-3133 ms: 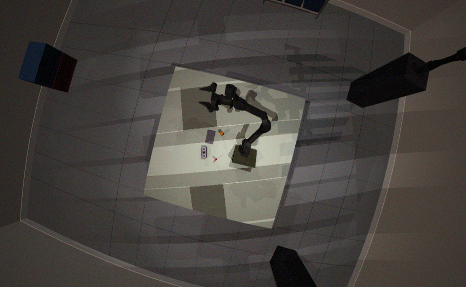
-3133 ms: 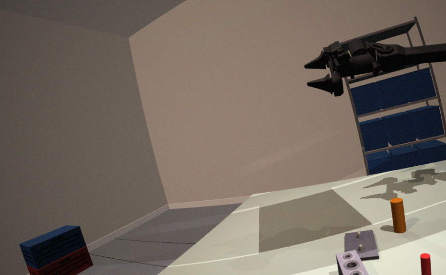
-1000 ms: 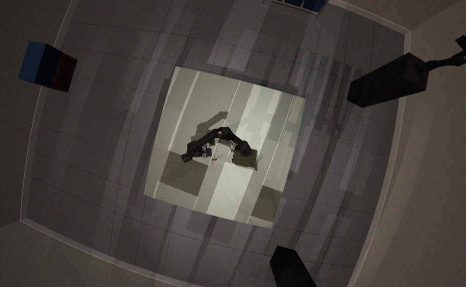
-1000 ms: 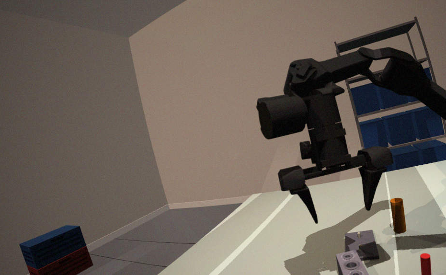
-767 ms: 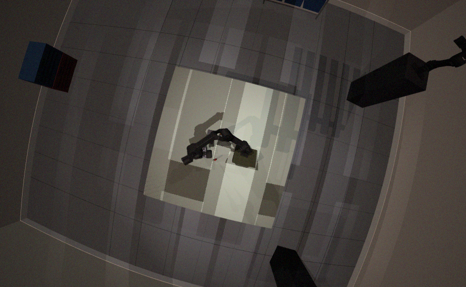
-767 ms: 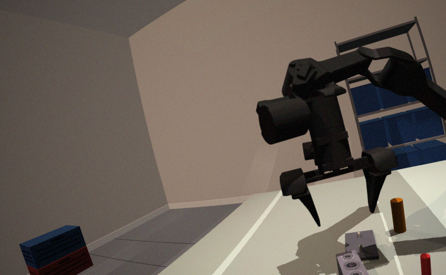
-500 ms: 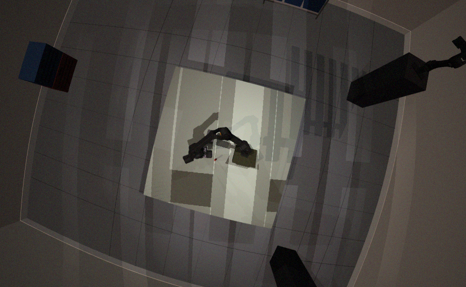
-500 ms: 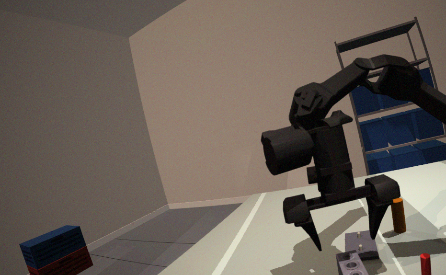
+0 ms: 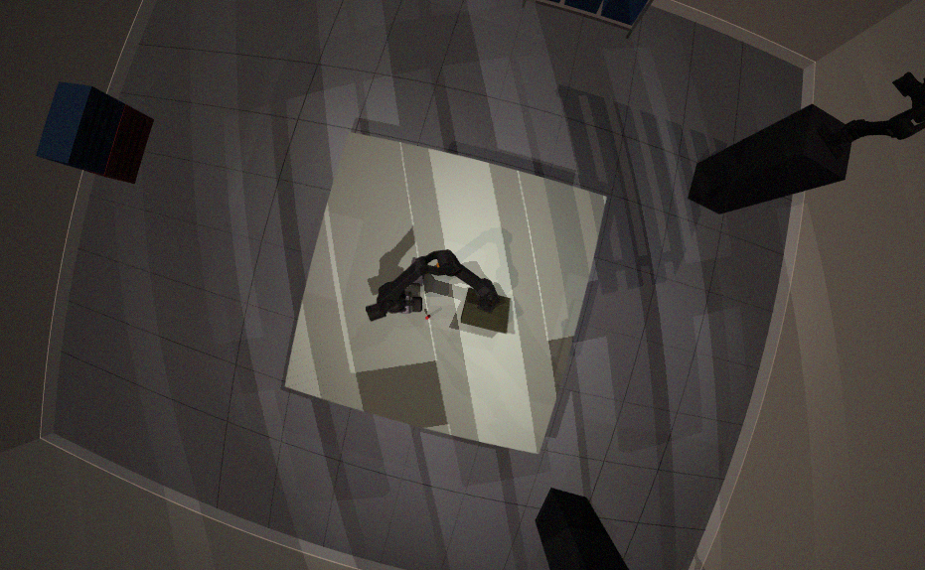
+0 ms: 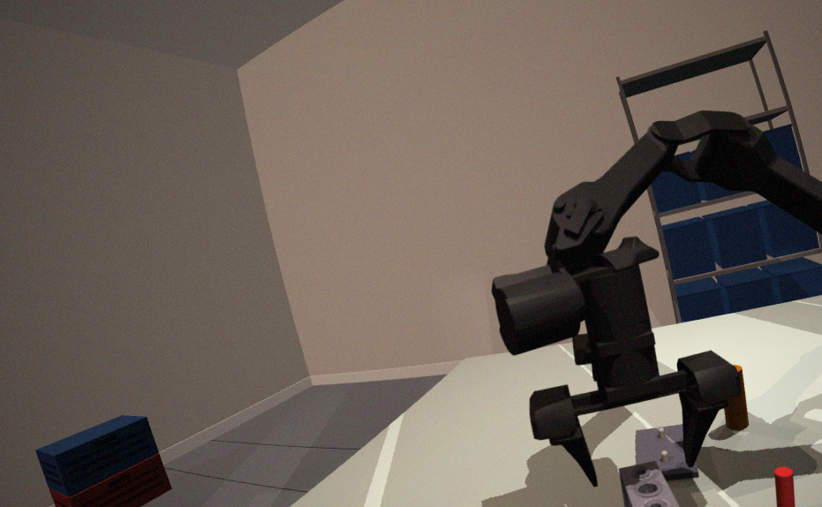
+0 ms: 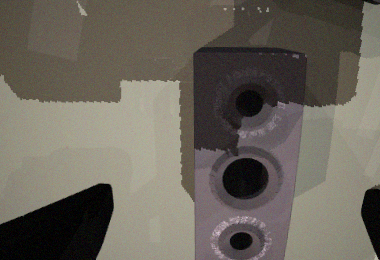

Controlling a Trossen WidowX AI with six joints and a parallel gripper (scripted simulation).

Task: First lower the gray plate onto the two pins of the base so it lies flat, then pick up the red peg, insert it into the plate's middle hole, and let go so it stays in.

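The gray plate lies 3 cm below my gripper tip. The rest, counted from my gripper tip: red peg (12 cm behind, 3 cm below, 2 cm to the left); orange cylinder (21 cm to the right, 9 cm behind, 3 cm below); dark base (15 cm to the right, 6 cm below).
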